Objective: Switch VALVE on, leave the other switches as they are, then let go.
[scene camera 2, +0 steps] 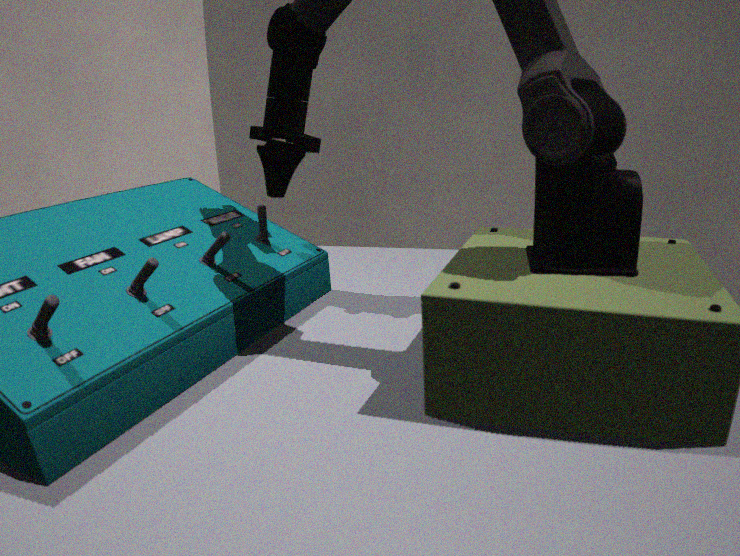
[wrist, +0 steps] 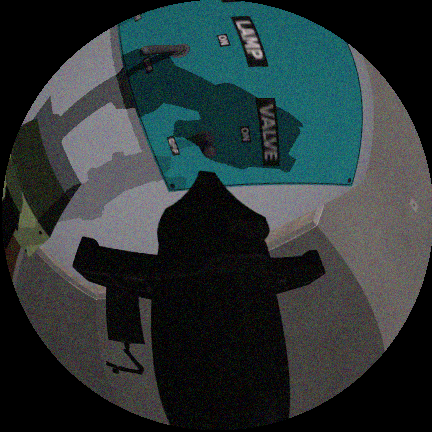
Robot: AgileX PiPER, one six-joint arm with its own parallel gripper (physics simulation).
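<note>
The VALVE lever [scene camera 2: 262, 224] [wrist: 206, 144] stands near the far end of the teal switch panel [scene camera 2: 107, 215] [wrist: 325, 100], in the arm's shadow. It is tipped toward its ON side, unlike the other levers. My gripper [scene camera 2: 275, 195] [wrist: 204, 180] is shut and empty; its tip is a little above the VALVE lever, with a gap between them. The LAMP lever [scene camera 2: 215, 248] [wrist: 162, 50], FAN lever [scene camera 2: 142, 279] and a nearer lever [scene camera 2: 46, 316], whose label is cut off, lean toward OFF.
The arm stands on a green box [scene camera 2: 574, 370] [wrist: 31, 235] to the right of the panel, with a stretch of table [scene camera 2: 335, 466] between and in front of them. Walls rise behind. The arm's shadow falls over the VALVE and LAMP area.
</note>
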